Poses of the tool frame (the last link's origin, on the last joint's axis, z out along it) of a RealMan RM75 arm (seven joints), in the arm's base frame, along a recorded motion.
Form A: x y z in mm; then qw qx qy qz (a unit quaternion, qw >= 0).
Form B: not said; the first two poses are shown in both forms.
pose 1, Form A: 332.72 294.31 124.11 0.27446 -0.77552 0.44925 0.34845
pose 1, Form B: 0.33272 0.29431 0.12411 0.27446 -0.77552 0.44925 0.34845
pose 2, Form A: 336.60 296.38 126.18 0.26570 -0.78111 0.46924 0.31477
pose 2, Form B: 0.33660 0.29638 0.12618 0.26570 -0.78111 0.46924 0.31477
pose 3, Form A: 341.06 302.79 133.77 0.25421 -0.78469 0.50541 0.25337
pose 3, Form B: 0.34106 0.30279 0.13377 0.25421 -0.78469 0.50541 0.25337
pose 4, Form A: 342.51 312.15 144.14 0.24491 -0.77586 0.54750 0.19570
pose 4, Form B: 0.34251 0.31215 0.14414 0.24491 -0.77586 0.54750 0.19570
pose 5, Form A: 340.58 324.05 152.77 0.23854 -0.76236 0.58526 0.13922
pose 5, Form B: 0.34058 0.32405 0.15277 0.23854 -0.76236 0.58526 0.13922
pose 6, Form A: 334.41 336.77 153.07 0.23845 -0.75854 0.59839 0.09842
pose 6, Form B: 0.33441 0.33677 0.15307 0.23845 -0.75854 0.59839 0.09842
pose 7, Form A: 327.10 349.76 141.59 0.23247 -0.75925 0.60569 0.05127
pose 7, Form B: 0.32710 0.34976 0.14159 0.23247 -0.75925 0.60569 0.05127
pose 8, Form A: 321.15 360.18 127.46 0.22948 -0.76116 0.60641 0.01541
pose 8, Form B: 0.32115 0.36018 0.12746 0.22948 -0.76116 0.60641 0.01541
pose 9, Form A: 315.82 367.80 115.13 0.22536 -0.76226 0.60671 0.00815
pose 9, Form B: 0.31582 0.36780 0.11513 0.22536 -0.76226 0.60671 0.00815
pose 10, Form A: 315.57 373.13 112.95 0.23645 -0.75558 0.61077 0.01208
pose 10, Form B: 0.31557 0.37313 0.11295 0.23645 -0.75558 0.61077 0.01208
